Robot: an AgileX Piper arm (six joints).
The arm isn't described. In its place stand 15 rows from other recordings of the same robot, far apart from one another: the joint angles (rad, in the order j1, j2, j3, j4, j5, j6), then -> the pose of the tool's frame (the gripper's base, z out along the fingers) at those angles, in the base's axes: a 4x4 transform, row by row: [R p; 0 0 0 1], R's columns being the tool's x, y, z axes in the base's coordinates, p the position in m.
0.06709, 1.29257, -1.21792, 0.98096, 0.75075, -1.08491 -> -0.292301, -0.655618, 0.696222, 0.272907; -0.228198, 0.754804, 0.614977, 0.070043; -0.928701, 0.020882, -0.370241, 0.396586; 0, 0, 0, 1
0.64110, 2.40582, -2.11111, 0.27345, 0.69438, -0.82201 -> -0.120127, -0.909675, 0.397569, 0.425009; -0.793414, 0.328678, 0.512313, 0.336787; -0.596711, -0.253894, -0.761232, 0.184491; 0, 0, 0, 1
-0.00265, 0.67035, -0.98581, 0.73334, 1.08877, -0.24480 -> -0.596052, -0.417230, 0.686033, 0.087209; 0.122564, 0.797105, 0.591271, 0.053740; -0.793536, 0.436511, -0.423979, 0.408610; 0, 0, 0, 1
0.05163, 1.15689, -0.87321, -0.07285, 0.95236, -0.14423 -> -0.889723, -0.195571, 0.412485, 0.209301; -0.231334, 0.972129, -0.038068, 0.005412; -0.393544, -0.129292, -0.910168, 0.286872; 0, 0, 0, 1
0.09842, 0.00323, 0.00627, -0.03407, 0.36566, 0.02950 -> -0.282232, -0.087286, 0.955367, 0.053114; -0.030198, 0.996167, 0.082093, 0.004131; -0.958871, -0.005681, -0.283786, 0.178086; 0, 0, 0, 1
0.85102, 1.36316, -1.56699, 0.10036, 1.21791, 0.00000 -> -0.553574, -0.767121, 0.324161, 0.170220; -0.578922, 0.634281, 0.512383, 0.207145; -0.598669, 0.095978, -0.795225, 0.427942; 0, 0, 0, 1
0.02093, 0.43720, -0.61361, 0.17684, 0.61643, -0.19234 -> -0.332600, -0.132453, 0.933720, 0.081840; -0.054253, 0.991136, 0.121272, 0.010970; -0.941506, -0.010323, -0.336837, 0.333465; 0, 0, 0, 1
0.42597, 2.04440, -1.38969, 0.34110, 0.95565, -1.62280 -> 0.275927, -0.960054, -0.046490, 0.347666; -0.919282, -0.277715, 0.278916, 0.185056; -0.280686, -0.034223, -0.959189, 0.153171; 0, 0, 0, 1
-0.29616, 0.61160, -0.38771, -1.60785, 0.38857, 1.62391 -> -0.107702, 0.631038, 0.768239, 0.110434; 0.045519, 0.775053, -0.630254, -0.069718; -0.993141, -0.032910, -0.112199, 0.294167; 0, 0, 0, 1
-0.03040, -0.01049, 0.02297, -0.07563, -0.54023, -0.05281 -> 0.571803, 0.066222, 0.817714, 0.040045; -0.134784, 0.990776, 0.014014, 0.002320; -0.809243, -0.118228, 0.575455, 0.251661; 0, 0, 0, 1
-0.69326, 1.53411, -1.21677, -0.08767, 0.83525, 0.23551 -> -0.545536, 0.769775, 0.331417, 0.243515; 0.681175, 0.637633, -0.359756, -0.210001; -0.488253, 0.029493, -0.872203, 0.291464; 0, 0, 0, 1
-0.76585, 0.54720, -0.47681, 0.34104, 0.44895, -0.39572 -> -0.336647, 0.562910, 0.754852, 0.089789; 0.205483, 0.826239, -0.524505, -0.068019; -0.918937, -0.021464, -0.393819, 0.293270; 0, 0, 0, 1
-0.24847, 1.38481, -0.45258, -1.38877, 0.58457, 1.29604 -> -0.824186, 0.459799, 0.330610, 0.193507; 0.159287, 0.748432, -0.643799, -0.100048; -0.543457, -0.477948, -0.690087, 0.171908; 0, 0, 0, 1
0.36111, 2.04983, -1.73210, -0.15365, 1.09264, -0.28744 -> -0.736528, -0.615939, 0.279543, 0.412340; -0.649828, 0.759045, -0.039674, 0.142511; -0.187749, -0.210876, -0.959313, 0.232627; 0, 0, 0, 1
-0.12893, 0.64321, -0.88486, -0.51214, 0.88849, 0.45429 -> -0.414003, 0.501575, 0.759621, 0.096301; 0.159403, 0.861549, -0.482000, -0.047385; -0.896210, -0.078463, -0.436636, 0.385329; 0, 0, 0, 1
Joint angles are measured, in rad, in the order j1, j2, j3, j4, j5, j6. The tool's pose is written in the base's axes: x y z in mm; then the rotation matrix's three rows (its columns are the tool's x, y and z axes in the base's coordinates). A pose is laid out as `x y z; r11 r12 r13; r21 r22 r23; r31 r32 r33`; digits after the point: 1 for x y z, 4 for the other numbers.
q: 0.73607, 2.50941, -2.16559, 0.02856, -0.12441, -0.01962
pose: 436.7 395.2 204.3; -0.1036 -0.6679 0.7370; -0.0820 0.7442 0.6629; -0.9912 0.0082 -0.1319
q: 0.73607, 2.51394, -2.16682, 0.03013, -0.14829, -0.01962
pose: 437.3 395.6 204.2; -0.0894 -0.6672 0.7395; -0.0673 0.7448 0.6639; -0.9937 0.0096 -0.1115
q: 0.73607, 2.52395, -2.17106, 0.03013, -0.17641, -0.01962
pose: 438.3 396.4 202.3; -0.0728 -0.6668 0.7417; -0.0524 0.7452 0.6648; -0.9960 0.0095 -0.0892
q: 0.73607, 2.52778, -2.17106, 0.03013, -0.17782, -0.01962
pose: 438.5 396.6 200.2; -0.0746 -0.6667 0.7416; -0.0541 0.7452 0.6646; -0.9957 0.0095 -0.0916
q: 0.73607, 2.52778, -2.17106, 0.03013, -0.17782, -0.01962
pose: 438.5 396.6 200.2; -0.0746 -0.6667 0.7416; -0.0541 0.7452 0.6646; -0.9957 0.0095 -0.0916
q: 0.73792, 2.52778, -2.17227, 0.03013, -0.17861, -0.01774
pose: 437.8 397.5 200.7; -0.0743 -0.6680 0.7405; -0.0515 0.7441 0.6661; -0.9959 0.0114 -0.0897
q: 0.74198, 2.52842, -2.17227, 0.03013, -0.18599, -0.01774
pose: 436.3 399.3 200.9; -0.0691 -0.6709 0.7383; -0.0473 0.7415 0.6693; -0.9965 0.0114 -0.0829
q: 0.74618, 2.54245, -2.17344, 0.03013, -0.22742, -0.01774
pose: 435.7 402.0 196.8; -0.0478 -0.6733 0.7378; -0.0284 0.7393 0.6728; -0.9985 0.0112 -0.0545
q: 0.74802, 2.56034, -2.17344, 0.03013, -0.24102, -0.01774
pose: 436.0 403.6 187.4; -0.0508 -0.6744 0.7366; -0.0315 0.7383 0.6737; -0.9982 0.0111 -0.0587
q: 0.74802, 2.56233, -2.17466, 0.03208, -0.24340, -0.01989
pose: 436.2 403.7 186.9; -0.0495 -0.6740 0.7371; -0.0306 0.7387 0.6734; -0.9983 0.0108 -0.0572
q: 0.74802, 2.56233, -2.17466, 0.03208, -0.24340, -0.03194
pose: 436.2 403.7 186.9; -0.0414 -0.6745 0.7371; -0.0395 0.7382 0.6734; -0.9984 -0.0012 -0.0572
